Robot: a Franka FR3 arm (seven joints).
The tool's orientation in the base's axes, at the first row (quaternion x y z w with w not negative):
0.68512, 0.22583, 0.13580, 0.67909
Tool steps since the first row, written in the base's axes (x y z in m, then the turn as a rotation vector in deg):
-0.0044, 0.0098, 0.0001, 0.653, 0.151, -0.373
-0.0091, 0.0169, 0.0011, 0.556, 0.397, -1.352
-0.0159, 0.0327, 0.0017, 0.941, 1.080, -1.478
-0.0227, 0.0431, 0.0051, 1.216, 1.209, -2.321
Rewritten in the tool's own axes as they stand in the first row. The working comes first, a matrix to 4 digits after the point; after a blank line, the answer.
The tool's axes in the first row as the columns of a matrix, in the base's axes (used below as rounded here):
0.8611, 0.1250, 0.4928
0.4939, 0.0243, -0.8692
-0.1206, 0.9919, -0.0408

0.0010, -0.0002, -0.0107, 0.682, -0.285, 0.206
0.0004, 0.0004, -0.0192, 0.838, -1.262, -0.016
0.0023, 0.0005, -0.0363, 1.522, -1.322, -0.415
0.0011, 0.0033, -0.0489, 1.924, -2.121, -0.357

